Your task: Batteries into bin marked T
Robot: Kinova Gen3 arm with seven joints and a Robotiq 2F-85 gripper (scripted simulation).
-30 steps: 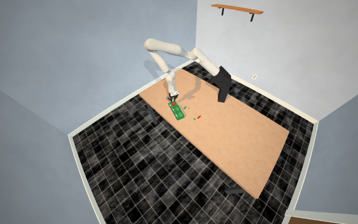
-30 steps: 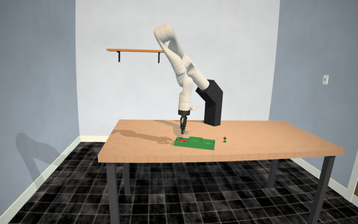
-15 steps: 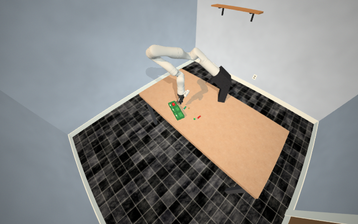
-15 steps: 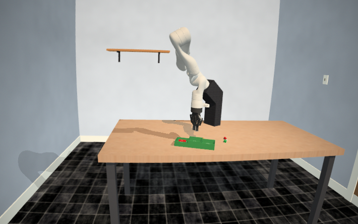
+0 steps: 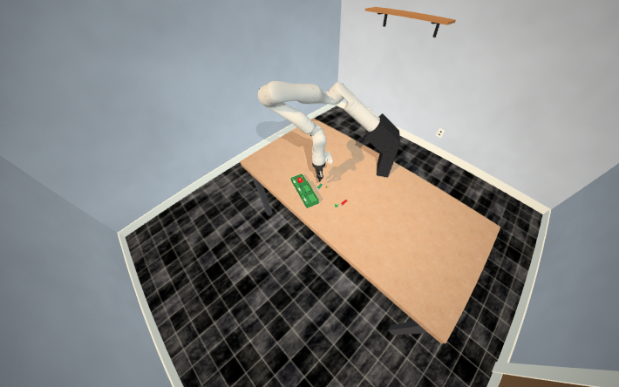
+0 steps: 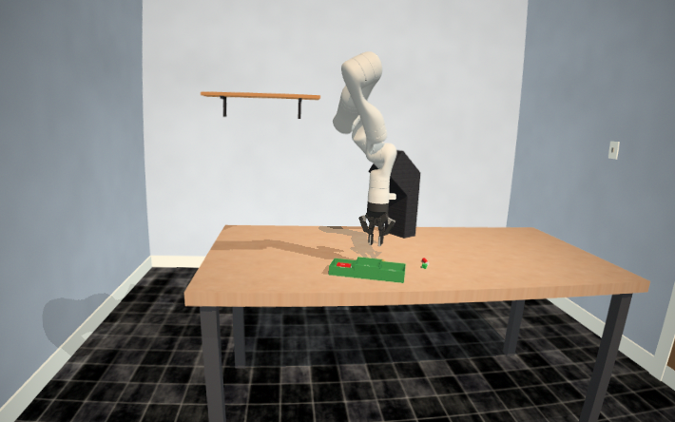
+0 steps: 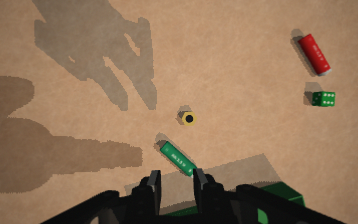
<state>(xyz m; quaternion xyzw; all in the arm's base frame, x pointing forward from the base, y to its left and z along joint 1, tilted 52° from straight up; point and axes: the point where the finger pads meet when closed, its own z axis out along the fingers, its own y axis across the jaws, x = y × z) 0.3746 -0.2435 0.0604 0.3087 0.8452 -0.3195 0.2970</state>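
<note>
Right now my hand is 90 mm above the green cylindrical battery. From my hand the other things lie so: joined green bins 80 mm ahead, 70 mm to the right, 70 mm below; red 9 V battery 120 mm to the right, 80 mm below, 30 mm ahead; small yellow nut 90 mm below, 50 mm to the left, 20 mm behind.
</note>
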